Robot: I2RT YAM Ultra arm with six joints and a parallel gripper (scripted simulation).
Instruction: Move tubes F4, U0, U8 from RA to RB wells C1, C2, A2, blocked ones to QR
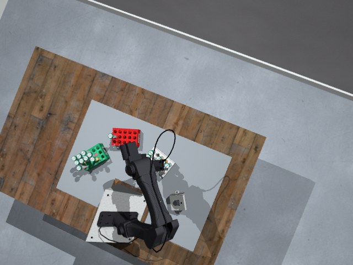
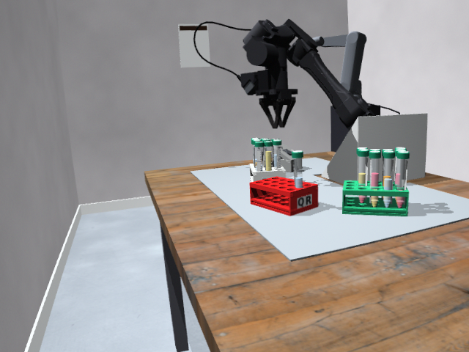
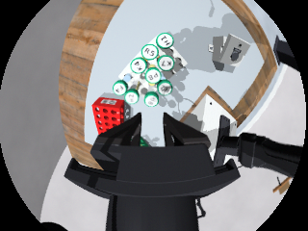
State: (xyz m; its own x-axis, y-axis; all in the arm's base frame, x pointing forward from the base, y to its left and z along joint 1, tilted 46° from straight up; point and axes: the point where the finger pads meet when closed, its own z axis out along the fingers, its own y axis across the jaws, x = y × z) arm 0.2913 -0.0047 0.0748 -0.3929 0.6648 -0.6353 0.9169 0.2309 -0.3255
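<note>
My gripper is now 20 cm to the right of the tube, 10 cm above it and 7 cm short of it. Also, from my hand: red rack QR: 16 cm to the left, 14 cm below, 8 cm ahead; then tube with yellow filling: 10 cm below, 4 cm ahead; then white rack RB: 14 cm below, 4 cm to the right, 2 cm ahead.
</note>
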